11 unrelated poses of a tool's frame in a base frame.
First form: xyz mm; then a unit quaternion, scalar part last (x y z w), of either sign.
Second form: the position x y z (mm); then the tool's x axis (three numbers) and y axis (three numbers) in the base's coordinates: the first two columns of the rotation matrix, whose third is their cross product. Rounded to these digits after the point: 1 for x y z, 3 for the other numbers.
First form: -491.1, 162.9, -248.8, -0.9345, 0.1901, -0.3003, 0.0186
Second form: -491.1, 162.9, -248.8, 0.747, -0.366, 0.554, -0.344, -0.927, -0.149
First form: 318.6, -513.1, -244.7, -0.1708, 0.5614, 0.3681, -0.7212
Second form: 318.6, -513.1, -244.7, 0.099, -0.723, 0.684, 0.339, 0.671, 0.660
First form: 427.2, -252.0, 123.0, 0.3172, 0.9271, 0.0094, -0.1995
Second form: 427.2, -252.0, 123.0, -0.719, 0.584, 0.376, 0.592, 0.799, -0.109
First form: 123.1, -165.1, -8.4, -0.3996, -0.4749, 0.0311, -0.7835
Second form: 123.1, -165.1, -8.4, 0.547, 0.331, -0.769, 0.428, 0.679, 0.597
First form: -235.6, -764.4, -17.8, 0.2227, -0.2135, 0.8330, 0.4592
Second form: -235.6, -764.4, -17.8, -0.479, 0.670, 0.567, -0.860, -0.487, -0.151
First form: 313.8, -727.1, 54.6, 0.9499, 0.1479, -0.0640, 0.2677
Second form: 313.8, -727.1, 54.6, 0.948, 0.247, -0.201, 0.315, -0.813, 0.490
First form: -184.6, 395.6, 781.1, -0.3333, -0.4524, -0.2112, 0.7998
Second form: -184.6, 395.6, 781.1, 0.501, -0.036, 0.864, 0.639, 0.689, -0.342
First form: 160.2, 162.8, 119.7, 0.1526, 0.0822, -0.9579, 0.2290
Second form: 160.2, 162.8, 119.7, -0.849, -0.414, -0.330, 0.464, -0.882, -0.088
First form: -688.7, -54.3, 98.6, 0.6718, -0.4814, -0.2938, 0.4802
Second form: -688.7, -54.3, 98.6, 0.364, -0.929, 0.068, -0.365, -0.075, 0.928
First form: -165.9, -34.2, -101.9, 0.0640, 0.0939, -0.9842, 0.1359
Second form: -165.9, -34.2, -101.9, -0.955, -0.255, -0.151, 0.280, -0.945, -0.167
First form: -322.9, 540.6, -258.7, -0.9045, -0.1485, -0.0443, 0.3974
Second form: -322.9, 540.6, -258.7, 0.952, 0.233, 0.198, 0.304, -0.640, -0.706
